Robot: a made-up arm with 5 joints. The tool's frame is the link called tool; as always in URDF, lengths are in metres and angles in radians. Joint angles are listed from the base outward. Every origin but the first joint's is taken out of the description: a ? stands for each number. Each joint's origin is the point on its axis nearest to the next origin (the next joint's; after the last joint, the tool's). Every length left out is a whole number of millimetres.
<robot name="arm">
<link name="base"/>
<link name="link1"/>
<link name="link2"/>
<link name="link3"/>
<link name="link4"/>
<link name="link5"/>
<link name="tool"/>
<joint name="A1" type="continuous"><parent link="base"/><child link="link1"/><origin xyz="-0.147 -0.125 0.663" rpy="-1.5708 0.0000 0.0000"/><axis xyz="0 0 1"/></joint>
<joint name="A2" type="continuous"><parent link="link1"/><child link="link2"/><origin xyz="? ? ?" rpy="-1.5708 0.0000 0.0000"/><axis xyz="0 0 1"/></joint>
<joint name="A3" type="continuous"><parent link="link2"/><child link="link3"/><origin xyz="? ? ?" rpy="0.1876 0.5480 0.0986"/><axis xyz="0 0 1"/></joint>
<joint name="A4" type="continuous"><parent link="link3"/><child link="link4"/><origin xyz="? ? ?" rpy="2.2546 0.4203 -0.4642"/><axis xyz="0 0 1"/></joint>
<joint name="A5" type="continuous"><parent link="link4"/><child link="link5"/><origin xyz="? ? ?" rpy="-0.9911 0.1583 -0.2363"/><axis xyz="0 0 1"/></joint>
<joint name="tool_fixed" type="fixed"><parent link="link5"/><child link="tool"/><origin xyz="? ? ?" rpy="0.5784 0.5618 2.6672"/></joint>
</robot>
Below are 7 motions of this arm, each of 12 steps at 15 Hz.
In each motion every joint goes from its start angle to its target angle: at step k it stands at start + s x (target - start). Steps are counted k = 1, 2, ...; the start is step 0. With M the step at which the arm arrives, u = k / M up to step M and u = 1 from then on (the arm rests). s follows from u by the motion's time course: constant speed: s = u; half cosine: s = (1 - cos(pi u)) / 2; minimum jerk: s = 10 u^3 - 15 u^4 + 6 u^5.
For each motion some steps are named. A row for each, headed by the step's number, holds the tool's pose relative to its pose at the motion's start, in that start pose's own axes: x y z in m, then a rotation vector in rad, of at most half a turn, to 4 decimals.
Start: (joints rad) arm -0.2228 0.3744 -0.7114 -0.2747 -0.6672
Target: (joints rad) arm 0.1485 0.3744 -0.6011 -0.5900 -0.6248
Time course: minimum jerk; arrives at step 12
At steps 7, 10, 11, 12:
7: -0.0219 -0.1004 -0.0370 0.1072 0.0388 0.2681
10: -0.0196 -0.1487 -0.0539 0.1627 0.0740 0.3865
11: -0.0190 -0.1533 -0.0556 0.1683 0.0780 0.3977
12: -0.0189 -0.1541 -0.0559 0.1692 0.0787 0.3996

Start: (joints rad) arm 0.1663 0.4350 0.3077 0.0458 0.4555
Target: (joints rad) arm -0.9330 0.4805 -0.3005 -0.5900 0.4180
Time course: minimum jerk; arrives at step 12
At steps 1, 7, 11, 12:
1: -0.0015 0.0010 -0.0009 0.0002 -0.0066 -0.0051
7: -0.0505 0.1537 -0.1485 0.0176 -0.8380 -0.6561
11: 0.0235 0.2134 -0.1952 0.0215 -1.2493 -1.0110
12: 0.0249 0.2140 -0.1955 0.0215 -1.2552 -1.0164

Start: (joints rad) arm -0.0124 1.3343 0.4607 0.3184 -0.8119
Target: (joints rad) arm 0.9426 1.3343 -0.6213 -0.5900 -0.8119
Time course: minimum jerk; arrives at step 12
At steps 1, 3, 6, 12:
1: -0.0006 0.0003 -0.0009 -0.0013 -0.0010 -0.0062
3: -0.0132 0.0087 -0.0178 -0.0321 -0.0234 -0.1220
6: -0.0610 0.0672 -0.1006 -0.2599 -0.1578 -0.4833
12: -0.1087 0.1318 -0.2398 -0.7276 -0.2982 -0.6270

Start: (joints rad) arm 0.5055 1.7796 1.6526 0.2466 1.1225
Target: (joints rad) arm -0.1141 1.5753 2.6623 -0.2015 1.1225
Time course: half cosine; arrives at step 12
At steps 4, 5, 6, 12:
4: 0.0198 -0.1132 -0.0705 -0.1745 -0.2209 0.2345
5: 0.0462 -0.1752 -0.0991 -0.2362 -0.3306 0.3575
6: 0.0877 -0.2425 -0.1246 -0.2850 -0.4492 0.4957
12: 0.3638 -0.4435 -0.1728 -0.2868 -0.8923 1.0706

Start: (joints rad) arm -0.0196 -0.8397 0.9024 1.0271 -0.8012
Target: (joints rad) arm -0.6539 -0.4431 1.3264 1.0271 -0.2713
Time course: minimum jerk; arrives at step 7
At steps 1, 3, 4, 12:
1: 0.0063 -0.0098 0.0029 0.0130 0.0107 0.0113
3: 0.0878 -0.1636 0.0167 0.2146 0.1111 0.1882
4: 0.1317 -0.2831 -0.0094 0.3694 0.1118 0.3286
12: 0.1652 -0.4328 -0.0911 0.5573 0.0028 0.5114

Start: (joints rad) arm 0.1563 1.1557 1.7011 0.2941 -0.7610
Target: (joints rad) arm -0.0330 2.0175 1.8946 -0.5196 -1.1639
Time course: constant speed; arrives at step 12
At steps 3, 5, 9, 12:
3: 0.0089 -0.1360 -0.0437 0.4731 -0.0681 0.0821
5: 0.0304 -0.2071 -0.1009 0.7957 -0.0755 0.1169
9: 0.0912 -0.2765 -0.2572 1.4445 0.0086 0.1360
12: 0.1327 -0.2568 -0.3833 1.9198 0.1662 0.1029

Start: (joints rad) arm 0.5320 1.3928 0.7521 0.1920 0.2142
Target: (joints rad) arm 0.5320 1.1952 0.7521 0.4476 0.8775
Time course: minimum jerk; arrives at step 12
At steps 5, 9, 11, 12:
5: 0.0293 0.0308 0.0424 -0.1952 0.2188 0.1187
9: 0.0928 0.0880 0.0969 -0.4474 0.6008 0.3086
11: 0.1062 0.0990 0.1044 -0.4842 0.6731 0.3432
12: 0.1070 0.0996 0.1047 -0.4860 0.6768 0.3450

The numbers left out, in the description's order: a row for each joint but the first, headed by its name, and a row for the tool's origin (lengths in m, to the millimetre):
A2: -0.239 0.208 0.000
A3: 0.011 -0.085 0.000
A4: -0.003 -0.016 0.000
A5: 0.257 0.262 0.000
tool: 0.051 -0.012 0.000

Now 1 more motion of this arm.
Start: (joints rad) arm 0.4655 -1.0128 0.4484 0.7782 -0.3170
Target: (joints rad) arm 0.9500 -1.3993 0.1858 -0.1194 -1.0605
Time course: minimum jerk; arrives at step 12
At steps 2, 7, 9, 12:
2: -0.0146 0.0046 -0.0116 0.0149 -0.0435 -0.0203
7: -0.2092 0.0467 -0.2786 0.3755 -0.8309 -0.1938
9: -0.2431 0.0382 -0.4025 0.5780 -1.1250 -0.1543
12: -0.2490 0.0300 -0.4550 0.6751 -1.2406 -0.1167

